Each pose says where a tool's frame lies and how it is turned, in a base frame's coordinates. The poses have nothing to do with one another.
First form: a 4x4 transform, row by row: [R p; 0 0 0 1], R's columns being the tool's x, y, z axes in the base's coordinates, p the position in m. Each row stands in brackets.
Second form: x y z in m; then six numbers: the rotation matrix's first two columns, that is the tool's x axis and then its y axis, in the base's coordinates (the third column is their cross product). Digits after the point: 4 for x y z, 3 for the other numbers.
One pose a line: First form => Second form
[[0.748 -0.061 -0.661 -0.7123], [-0.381 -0.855 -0.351 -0.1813], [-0.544 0.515 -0.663 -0.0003], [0 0 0 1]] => -0.7123 -0.1813 -0.0003 0.748 -0.381 -0.544 -0.061 -0.855 0.515
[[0.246 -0.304 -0.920 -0.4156], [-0.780 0.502 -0.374 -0.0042], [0.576 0.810 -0.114 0.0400], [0 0 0 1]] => -0.4156 -0.0042 0.0400 0.246 -0.780 0.576 -0.304 0.502 0.810
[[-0.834 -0.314 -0.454 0.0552], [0.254 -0.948 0.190 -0.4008], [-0.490 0.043 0.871 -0.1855], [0 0 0 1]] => 0.0552 -0.4008 -0.1855 -0.834 0.254 -0.490 -0.314 -0.948 0.043
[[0.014 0.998 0.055 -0.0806], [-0.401 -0.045 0.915 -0.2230], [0.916 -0.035 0.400 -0.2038], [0 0 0 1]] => -0.0806 -0.2230 -0.2038 0.014 -0.401 0.916 0.998 -0.045 -0.035
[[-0.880 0.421 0.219 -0.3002], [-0.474 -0.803 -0.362 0.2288], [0.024 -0.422 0.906 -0.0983], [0 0 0 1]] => -0.3002 0.2288 -0.0983 -0.880 -0.474 0.024 0.421 -0.803 -0.422
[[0.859 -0.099 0.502 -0.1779], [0.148 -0.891 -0.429 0.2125], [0.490 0.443 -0.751 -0.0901], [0 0 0 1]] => -0.1779 0.2125 -0.0901 0.859 0.148 0.490 -0.099 -0.891 0.443
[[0.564 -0.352 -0.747 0.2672], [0.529 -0.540 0.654 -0.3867], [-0.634 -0.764 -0.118 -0.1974], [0 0 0 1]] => 0.2672 -0.3867 -0.1974 0.564 0.529 -0.634 -0.352 -0.540 -0.764
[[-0.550 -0.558 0.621 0.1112], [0.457 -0.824 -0.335 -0.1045], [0.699 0.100 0.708 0.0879], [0 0 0 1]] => 0.1112 -0.1045 0.0879 -0.550 0.457 0.699 -0.558 -0.824 0.100
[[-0.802 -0.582 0.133 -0.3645], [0.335 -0.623 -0.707 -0.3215], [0.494 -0.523 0.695 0.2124], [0 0 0 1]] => -0.3645 -0.3215 0.2124 -0.802 0.335 0.494 -0.582 -0.623 -0.523
